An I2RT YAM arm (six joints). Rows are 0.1 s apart.
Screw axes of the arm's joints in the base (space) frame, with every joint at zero. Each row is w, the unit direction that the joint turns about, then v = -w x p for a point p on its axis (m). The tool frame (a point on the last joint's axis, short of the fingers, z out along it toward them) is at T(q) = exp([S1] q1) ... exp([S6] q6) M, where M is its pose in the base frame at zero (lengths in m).
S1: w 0 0 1 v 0 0 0
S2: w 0 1 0 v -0.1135 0 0.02
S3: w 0 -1 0 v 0.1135 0 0.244
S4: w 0 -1 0 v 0.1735 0 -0.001
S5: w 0 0 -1 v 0 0.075 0
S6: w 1 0 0 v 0 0.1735 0
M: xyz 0.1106 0 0.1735 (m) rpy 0 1.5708 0 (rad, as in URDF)
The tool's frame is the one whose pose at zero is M.
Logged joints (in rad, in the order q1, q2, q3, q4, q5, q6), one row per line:
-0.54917, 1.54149, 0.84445, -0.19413, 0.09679, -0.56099
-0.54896, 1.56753, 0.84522, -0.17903, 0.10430, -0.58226
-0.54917, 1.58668, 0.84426, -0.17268, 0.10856, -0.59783
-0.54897, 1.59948, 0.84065, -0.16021, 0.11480, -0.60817
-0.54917, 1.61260, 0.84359, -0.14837, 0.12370, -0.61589
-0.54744, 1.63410, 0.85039, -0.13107, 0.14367, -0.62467
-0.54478, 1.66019, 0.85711, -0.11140, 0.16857, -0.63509
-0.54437, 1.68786, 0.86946, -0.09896, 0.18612, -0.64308
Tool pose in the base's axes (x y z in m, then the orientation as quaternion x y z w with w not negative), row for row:
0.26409, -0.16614, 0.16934, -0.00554, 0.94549, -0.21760, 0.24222
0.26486, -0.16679, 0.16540, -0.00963, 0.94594, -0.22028, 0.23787
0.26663, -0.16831, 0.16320, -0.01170, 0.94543, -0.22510, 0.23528
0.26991, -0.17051, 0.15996, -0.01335, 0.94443, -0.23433, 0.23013
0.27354, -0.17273, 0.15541, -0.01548, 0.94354, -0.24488, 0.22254
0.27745, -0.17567, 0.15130, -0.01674, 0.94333, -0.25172, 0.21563
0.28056, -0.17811, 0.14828, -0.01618, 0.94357, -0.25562, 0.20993
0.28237, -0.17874, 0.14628, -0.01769, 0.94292, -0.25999, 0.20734
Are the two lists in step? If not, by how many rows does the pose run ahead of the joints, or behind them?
The pose runs 2 rows ahead of the joints: the pose in row i belongs to the joints in row i + 2.
